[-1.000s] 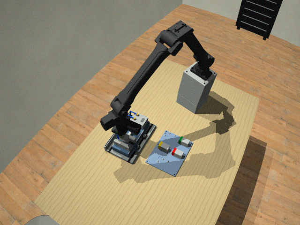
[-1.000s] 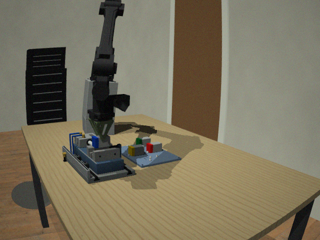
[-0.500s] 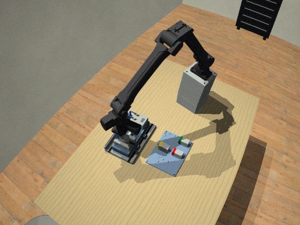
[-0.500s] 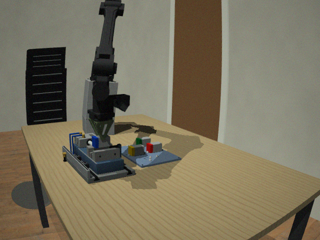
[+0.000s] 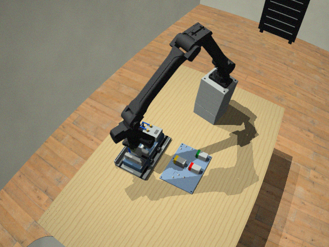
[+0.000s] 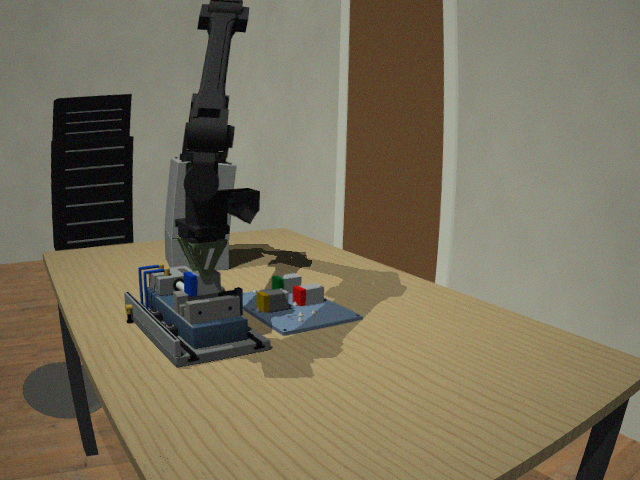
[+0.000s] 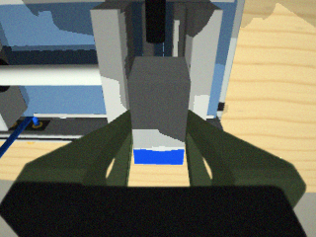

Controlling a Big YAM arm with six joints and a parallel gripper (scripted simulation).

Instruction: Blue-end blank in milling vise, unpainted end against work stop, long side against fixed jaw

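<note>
Right now the fixed jaw is 20 mm ahead of my hand, 10 mm to the left of it and 60 mm below it. The rest, counted from my hand: light blue plate (150 mm behind, 220 mm to the left, 130 mm below); yellow-ended blank (150 mm behind, 180 mm to the left, 110 mm below); black work stop rod (20 mm behind, 50 mm to the left, 50 mm below).
</note>
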